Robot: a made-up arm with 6 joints.
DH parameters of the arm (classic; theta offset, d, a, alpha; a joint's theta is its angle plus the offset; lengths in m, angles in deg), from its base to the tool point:
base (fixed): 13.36 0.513 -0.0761 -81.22
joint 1: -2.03 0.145 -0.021 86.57
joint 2: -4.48 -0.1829 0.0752 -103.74
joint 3: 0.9 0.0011 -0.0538 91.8
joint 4: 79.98 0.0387 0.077 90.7
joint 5: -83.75 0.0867 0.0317 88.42
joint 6: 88.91 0.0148 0.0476 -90
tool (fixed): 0 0.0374 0 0
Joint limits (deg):
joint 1: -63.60..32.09
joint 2: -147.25..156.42
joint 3: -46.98..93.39
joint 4: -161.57..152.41
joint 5: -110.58..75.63
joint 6: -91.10..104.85
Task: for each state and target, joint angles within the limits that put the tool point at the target. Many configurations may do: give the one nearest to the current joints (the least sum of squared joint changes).
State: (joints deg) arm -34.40 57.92 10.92 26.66 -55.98 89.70
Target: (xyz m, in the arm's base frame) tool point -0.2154 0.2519 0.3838
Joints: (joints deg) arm -7.81 77.34 27.71 23.54 -66.96 64.55
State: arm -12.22 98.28 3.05 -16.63 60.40 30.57
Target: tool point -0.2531 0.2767 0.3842
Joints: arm 13.81 103.62 13.11 -9.64 63.37 -0.89
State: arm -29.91 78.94 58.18 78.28 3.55 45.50
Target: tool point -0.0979 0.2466 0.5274
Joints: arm -44.97 39.85 69.84 125.11 -9.64 60.09
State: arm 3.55 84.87 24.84 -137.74 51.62 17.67
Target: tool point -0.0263 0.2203 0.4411
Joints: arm 0.89 103.79 30.88 -102.99 53.56 5.65
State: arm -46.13 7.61 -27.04 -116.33 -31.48 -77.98
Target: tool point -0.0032 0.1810 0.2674
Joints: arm -46.10 -37.50 -29.38 -161.57 -45.48 -74.16
